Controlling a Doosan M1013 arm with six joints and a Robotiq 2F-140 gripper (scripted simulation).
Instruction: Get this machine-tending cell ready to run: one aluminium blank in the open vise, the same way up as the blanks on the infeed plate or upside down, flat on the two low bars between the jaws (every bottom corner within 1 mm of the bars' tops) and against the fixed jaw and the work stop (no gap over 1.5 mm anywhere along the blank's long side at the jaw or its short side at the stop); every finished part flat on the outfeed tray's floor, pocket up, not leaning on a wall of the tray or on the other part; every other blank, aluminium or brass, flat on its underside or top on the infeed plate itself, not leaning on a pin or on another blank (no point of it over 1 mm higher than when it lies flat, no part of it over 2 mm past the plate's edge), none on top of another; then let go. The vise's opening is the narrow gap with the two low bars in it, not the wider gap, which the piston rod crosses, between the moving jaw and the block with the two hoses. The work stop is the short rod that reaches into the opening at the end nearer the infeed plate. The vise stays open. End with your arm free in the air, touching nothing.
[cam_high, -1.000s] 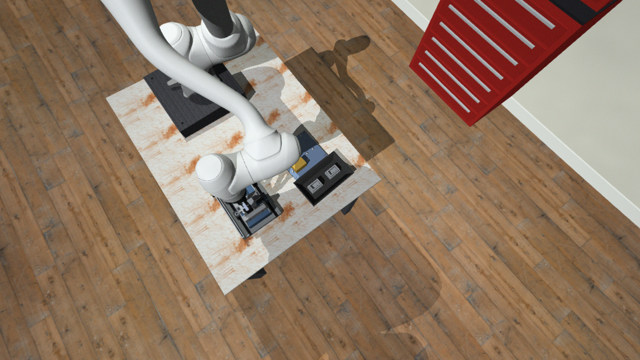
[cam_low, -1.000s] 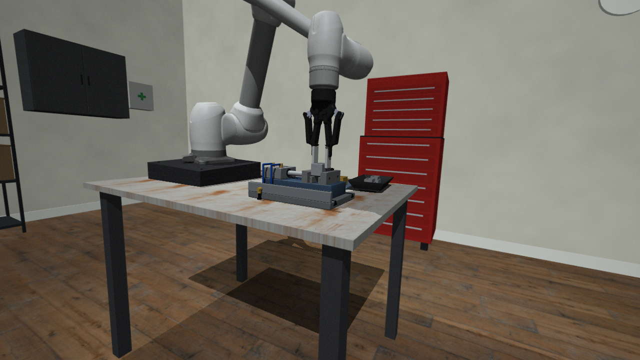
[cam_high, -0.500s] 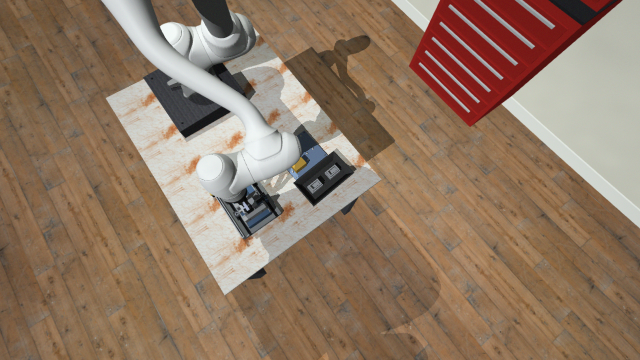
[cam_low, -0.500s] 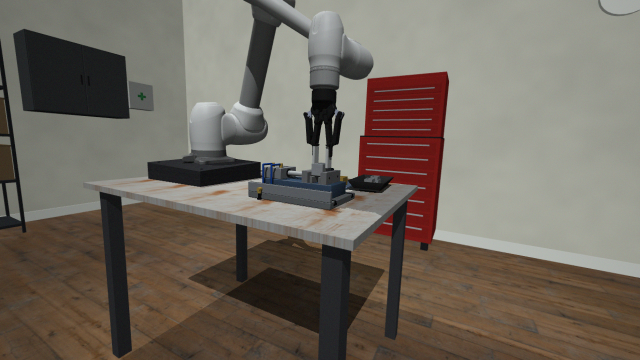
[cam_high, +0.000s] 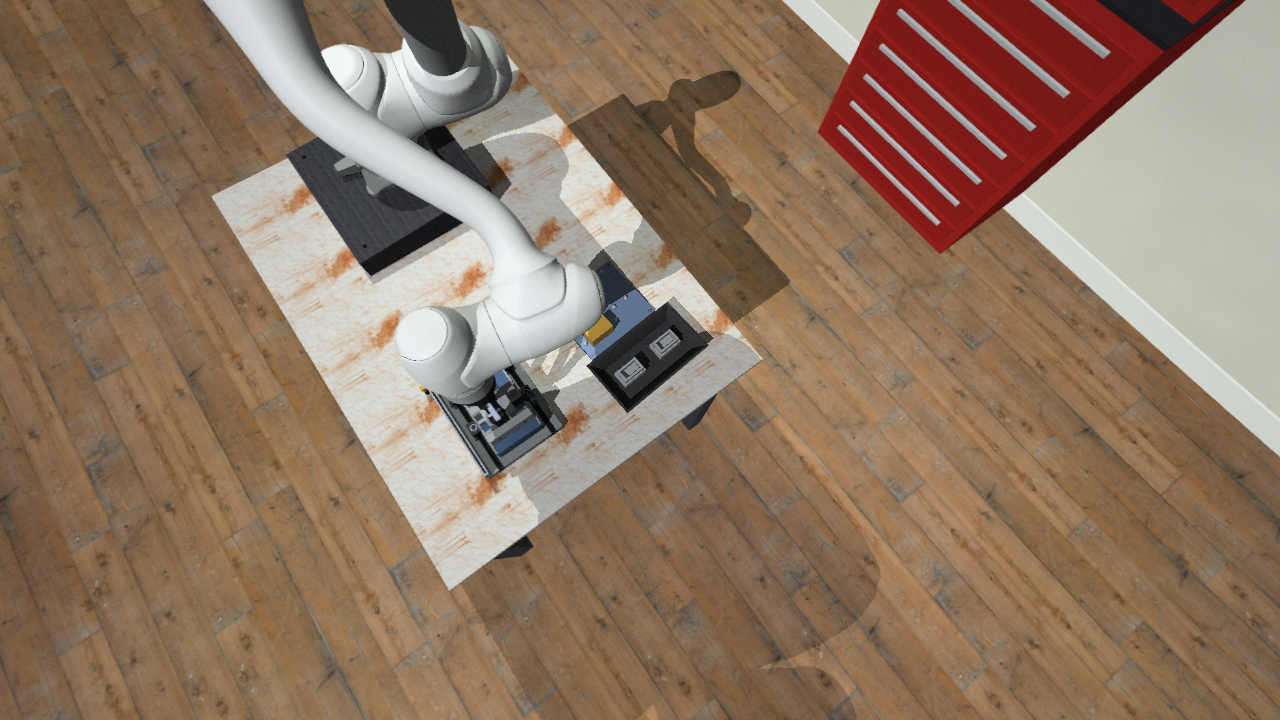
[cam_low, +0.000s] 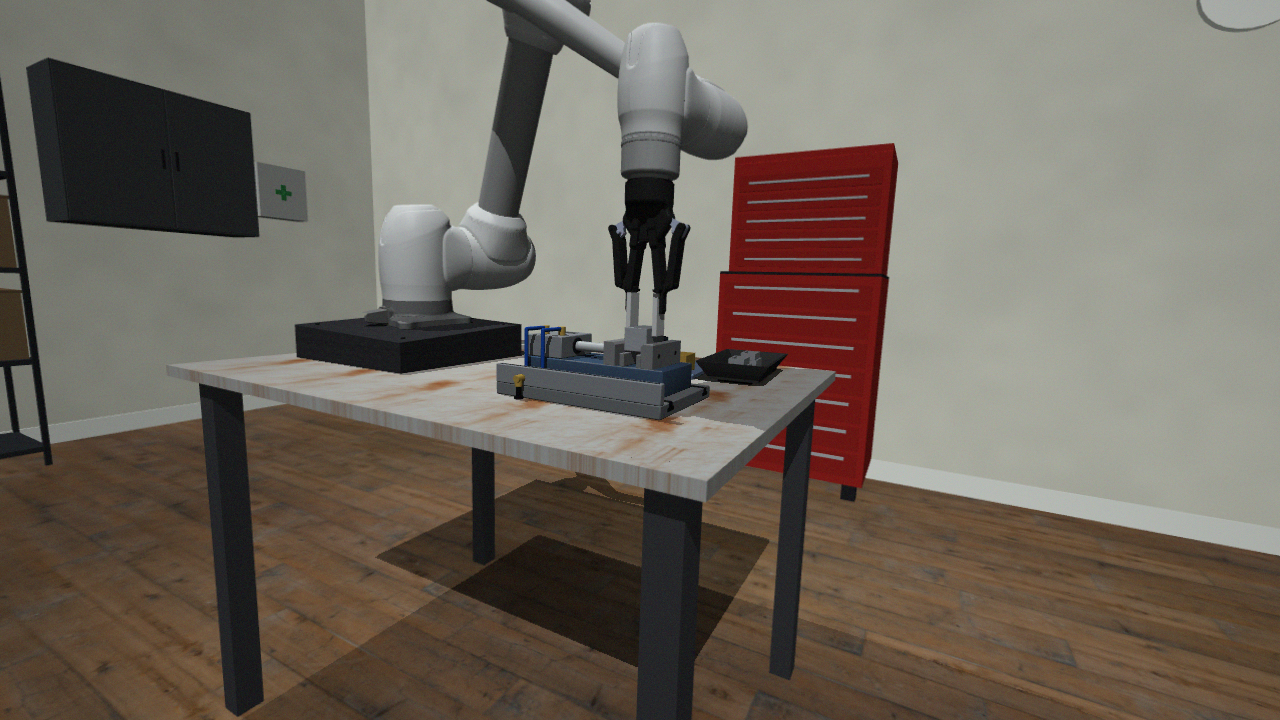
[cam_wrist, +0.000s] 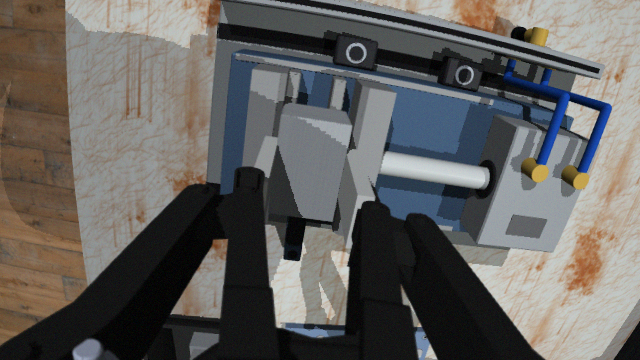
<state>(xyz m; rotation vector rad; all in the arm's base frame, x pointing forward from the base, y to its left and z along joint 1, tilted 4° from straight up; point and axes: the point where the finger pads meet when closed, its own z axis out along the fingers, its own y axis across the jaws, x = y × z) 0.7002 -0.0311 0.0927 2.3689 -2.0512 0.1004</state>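
Right now my hand is 4 cm above the aluminium blank. From my hand the other things lie so: moving jaw: 6 cm below, 3 cm behind; then piston rod: 9 cm behind, 6 cm below, 1 cm to the right; then work stop: 5 cm to the left, 5 cm below, 1 cm behind.
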